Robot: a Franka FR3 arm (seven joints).
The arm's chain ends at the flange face. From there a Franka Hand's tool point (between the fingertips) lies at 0.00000 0.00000 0.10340 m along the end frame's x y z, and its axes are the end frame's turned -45 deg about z.
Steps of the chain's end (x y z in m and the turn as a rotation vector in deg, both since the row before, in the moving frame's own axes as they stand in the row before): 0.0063, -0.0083, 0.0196, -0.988, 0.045, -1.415; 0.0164, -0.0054, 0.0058, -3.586, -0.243, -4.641
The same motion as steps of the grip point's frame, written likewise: 0.0091, -0.0001, 0.0196, -0.730, -0.667, -1.415; 0.0107, 0.0122, 0.0056, -2.364, -2.708, -4.641
